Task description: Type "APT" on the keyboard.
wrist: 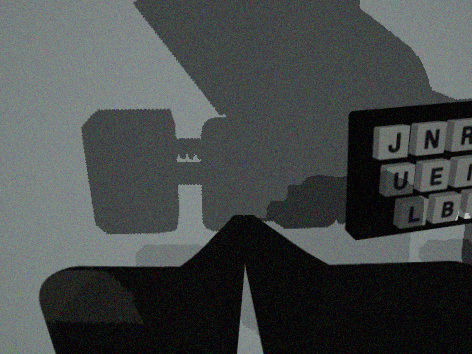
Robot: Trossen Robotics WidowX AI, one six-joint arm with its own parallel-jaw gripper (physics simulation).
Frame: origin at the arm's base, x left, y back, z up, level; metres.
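Seen in the pictures: gripper, fingertip midpoint: (243, 225).
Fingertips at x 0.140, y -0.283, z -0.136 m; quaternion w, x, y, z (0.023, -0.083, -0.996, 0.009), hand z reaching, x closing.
Pixels of each thing's top centre, then the offset from my fingertips to it. "spot": a spot on its surface instead. Level surfaces: height alone.
- black keyboard, surface spot: (364, 170) spot: dx -0.063, dy -0.009, dz -0.015 m
- J key, middle of its top: (394, 143) dx -0.075, dy -0.022, dz -0.010 m
- N key, middle of its top: (431, 139) dx -0.093, dy -0.021, dz -0.010 m
- U key, middle of its top: (400, 181) dx -0.078, dy -0.003, dz -0.010 m
- E key, middle of its top: (435, 176) dx -0.097, dy -0.002, dz -0.010 m
- L key, middle of its top: (414, 214) dx -0.086, dy +0.017, dz -0.010 m
- B key, middle of its top: (447, 209) dx -0.105, dy +0.018, dz -0.010 m
- R key, middle of its top: (467, 135) dx -0.112, dy -0.020, dz -0.010 m
- pale grey table surface, its level: dz -0.026 m
The black keyboard (364, 170) with pale letter keys is at the right of the wrist view, cut off by the frame's right edge. The J key (393, 143), N key (430, 139), U key (398, 180), E key (435, 176), L key (412, 213) and B key (446, 209) show, and part of the R key (464, 135). The A, P and T keys cannot be made out here. My gripper (243, 225) is shut and empty, its black fingertips together at the lower middle, left of the keyboard and apart from it in the view.
A pale grey table surface (45, 65) lies under the keyboard. A large dark shadow of the arm and gripper falls across it, from the top down to the keyboard's left edge. Fainter shadows lie near the fingers.
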